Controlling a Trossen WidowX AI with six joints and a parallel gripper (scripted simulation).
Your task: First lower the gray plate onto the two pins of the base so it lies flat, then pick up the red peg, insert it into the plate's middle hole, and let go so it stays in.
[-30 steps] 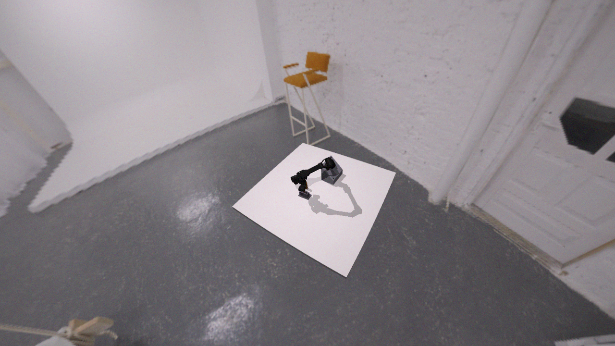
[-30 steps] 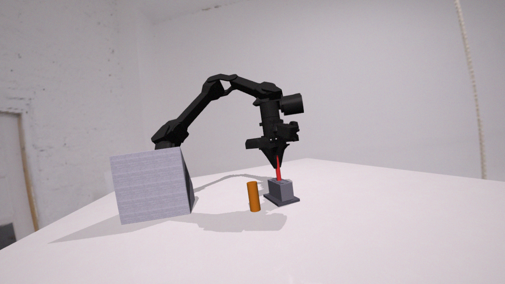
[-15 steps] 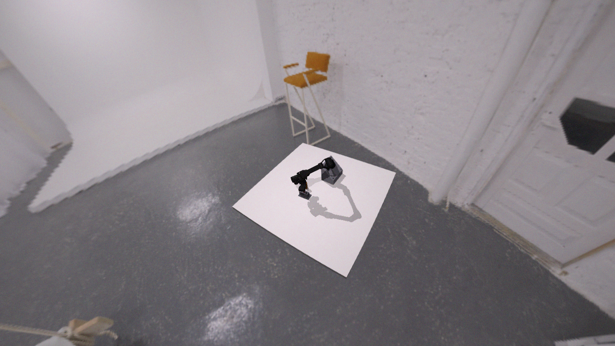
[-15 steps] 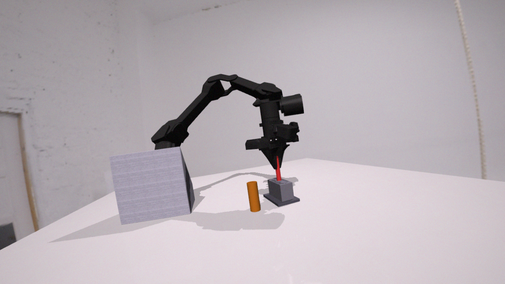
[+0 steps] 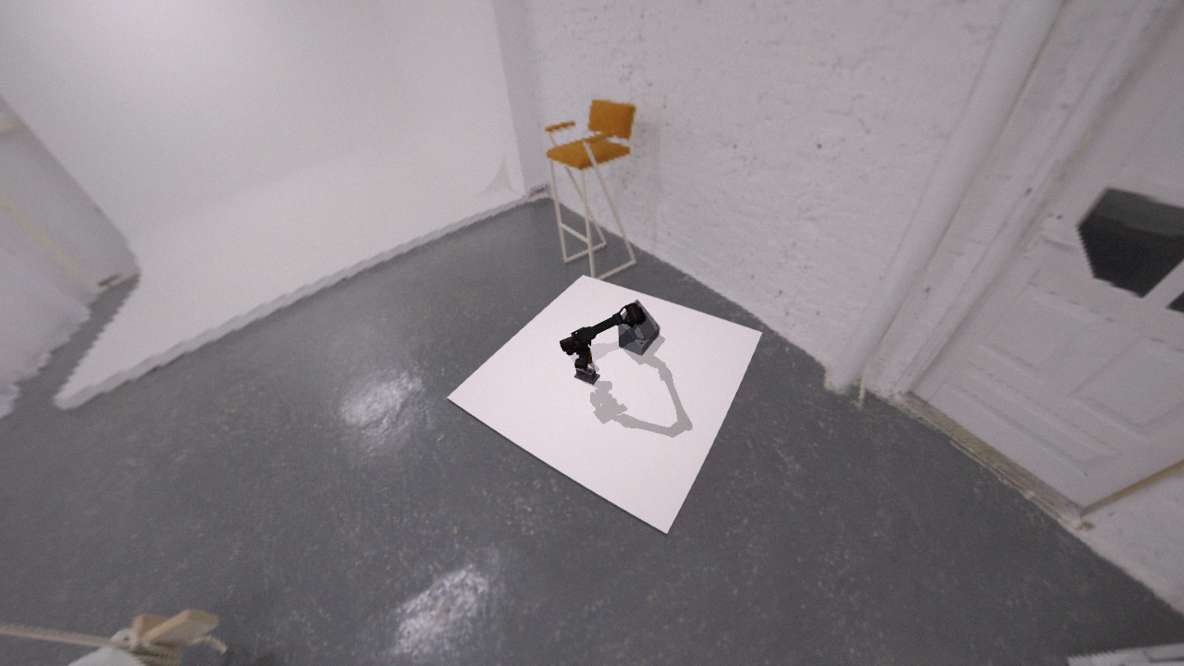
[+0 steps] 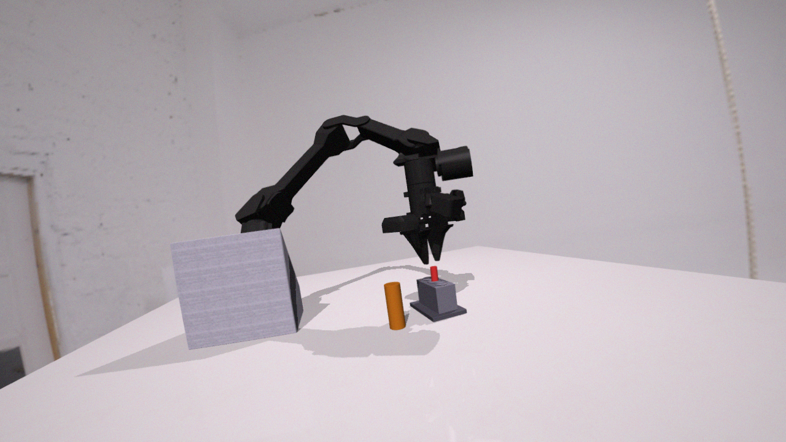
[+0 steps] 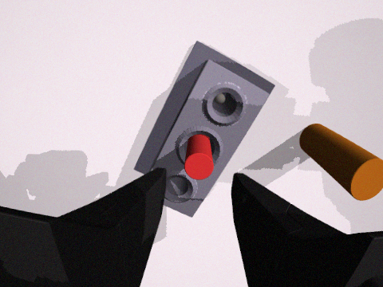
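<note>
My gripper tip is 5 cm above the red peg. From my gripper tip the other things lie so: orange cylinder 10 cm behind, 3 cm to the right, 6 cm below; dark flat base 9 cm below; gray plate 5 cm below.
</note>
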